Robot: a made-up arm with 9 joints.
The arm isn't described. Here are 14 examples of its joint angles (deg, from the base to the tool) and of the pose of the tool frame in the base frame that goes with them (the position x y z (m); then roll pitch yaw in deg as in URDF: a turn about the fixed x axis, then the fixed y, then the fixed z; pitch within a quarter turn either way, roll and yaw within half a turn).
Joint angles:
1: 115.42 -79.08 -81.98 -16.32 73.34 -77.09 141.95 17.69 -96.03
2: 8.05 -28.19 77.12 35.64 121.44 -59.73 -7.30 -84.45 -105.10
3: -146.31 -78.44 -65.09 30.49 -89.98 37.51 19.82 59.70 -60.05
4: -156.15 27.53 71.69 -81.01 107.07 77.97 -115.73 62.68 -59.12
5: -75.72 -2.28 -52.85 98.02 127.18 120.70 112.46 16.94 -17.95
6: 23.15 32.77 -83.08 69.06 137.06 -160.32 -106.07 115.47 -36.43
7: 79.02 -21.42 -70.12 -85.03 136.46 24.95 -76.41 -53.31 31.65
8: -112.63 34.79 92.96 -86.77 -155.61 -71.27 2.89 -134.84 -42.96
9: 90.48 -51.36 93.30 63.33 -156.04 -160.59 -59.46 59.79 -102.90
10: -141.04 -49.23 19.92 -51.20 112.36 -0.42 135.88 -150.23 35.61
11: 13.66 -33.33 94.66 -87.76 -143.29 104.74 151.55 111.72 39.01
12: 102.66 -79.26 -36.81 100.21 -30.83 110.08 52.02 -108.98 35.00
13: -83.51 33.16 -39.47 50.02 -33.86 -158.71 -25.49 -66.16 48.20
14: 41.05 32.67 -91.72 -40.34 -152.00 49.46 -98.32 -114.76 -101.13
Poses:
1: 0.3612 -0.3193 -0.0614 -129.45 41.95 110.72
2: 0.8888 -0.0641 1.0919 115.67 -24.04 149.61
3: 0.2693 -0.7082 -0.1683 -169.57 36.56 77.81
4: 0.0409 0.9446 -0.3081 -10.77 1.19 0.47
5: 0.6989 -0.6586 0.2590 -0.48 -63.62 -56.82
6: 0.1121 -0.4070 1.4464 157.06 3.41 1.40
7: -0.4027 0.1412 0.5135 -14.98 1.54 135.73
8: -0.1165 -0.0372 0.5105 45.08 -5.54 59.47
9: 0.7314 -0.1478 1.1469 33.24 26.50 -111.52
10: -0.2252 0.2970 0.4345 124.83 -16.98 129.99
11: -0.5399 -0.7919 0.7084 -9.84 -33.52 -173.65
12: -0.1502 1.4263 -0.0441 -23.83 26.54 42.69
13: -0.3186 -0.4630 0.8277 42.75 -57.22 1.19
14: -0.4709 0.3435 0.7880 173.52 5.80 -80.70
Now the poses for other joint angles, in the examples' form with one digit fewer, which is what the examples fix.
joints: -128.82 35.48 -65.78 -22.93 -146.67 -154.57 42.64 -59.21 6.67
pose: -0.731 -0.352 -0.503 -173.2 39.0 -97.9
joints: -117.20 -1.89 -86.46 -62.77 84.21 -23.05 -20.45 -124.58 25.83
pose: -0.187 0.308 -0.540 -98.8 62.5 -72.0
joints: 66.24 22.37 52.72 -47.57 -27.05 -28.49 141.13 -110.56 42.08
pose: 0.635 0.827 1.356 51.5 -50.3 -11.6
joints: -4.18 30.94 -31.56 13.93 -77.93 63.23 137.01 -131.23 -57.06
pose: 0.966 -0.334 1.162 129.7 -55.1 147.3
